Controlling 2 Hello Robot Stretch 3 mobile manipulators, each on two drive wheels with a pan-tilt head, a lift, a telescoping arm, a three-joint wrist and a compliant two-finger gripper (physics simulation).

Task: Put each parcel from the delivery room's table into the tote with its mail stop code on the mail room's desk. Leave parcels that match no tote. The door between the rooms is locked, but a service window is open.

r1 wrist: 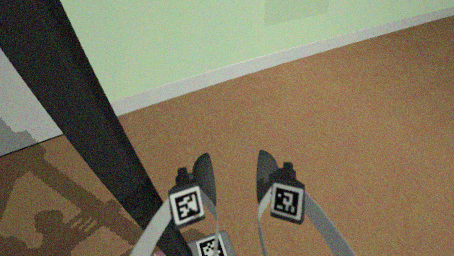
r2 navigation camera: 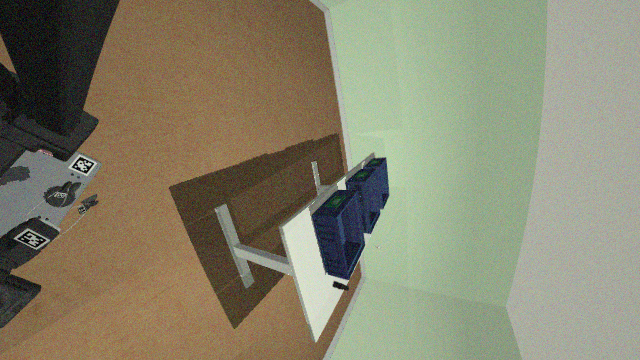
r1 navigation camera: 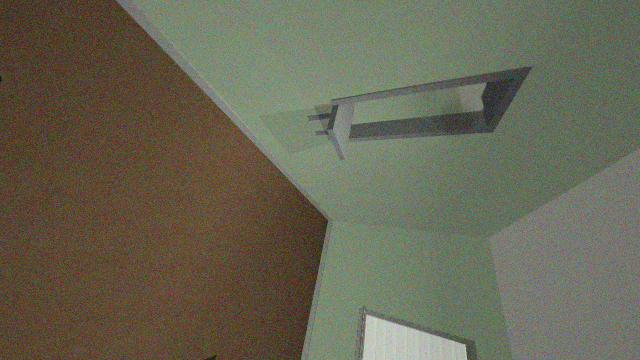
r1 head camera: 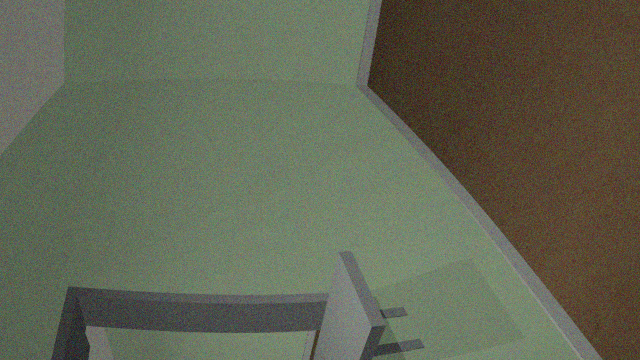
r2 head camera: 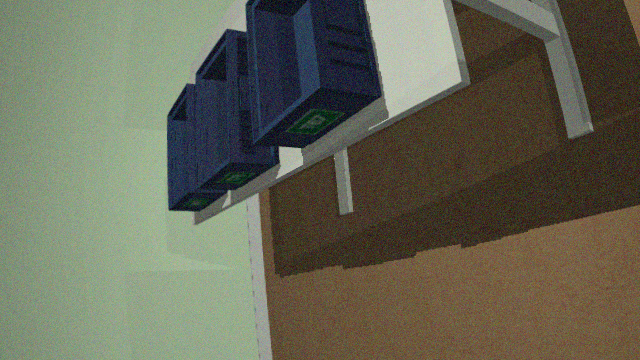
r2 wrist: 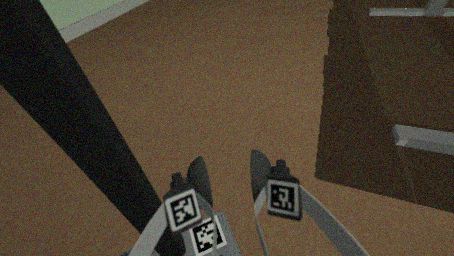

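Note:
The r1 gripper (r1 wrist: 236,177) is open, with floor showing between its fingertips. The r2 gripper (r2 wrist: 230,177) is open and empty above the floor. The service window's grey frame (r1 head camera: 200,315) (r1 navigation camera: 425,125) stands open in the green wall, with a bracketed ledge (r1 head camera: 350,305) (r1 navigation camera: 342,122) at its sill. Three dark blue totes stand in a row on the white desk (r2 head camera: 415,55) (r2 navigation camera: 310,290): a near tote (r2 head camera: 350,55) (r2 navigation camera: 327,240), a middle tote (r2 head camera: 215,135) (r2 navigation camera: 369,197) and a far tote (r2 head camera: 180,160) (r2 navigation camera: 382,175). Their green labels are too blurred to read. Parcels do not show.
A small black object (r2 navigation camera: 340,285) lies on the desk beside the near tote. A window with a white blind (r1 navigation camera: 415,340) is in r1's room. A pale panel (r1 wrist: 25,105) stands behind r1's black mast (r1 wrist: 85,100). The desk's legs (r2 head camera: 570,90) (r2 navigation camera: 235,245) reach down to the brown floor.

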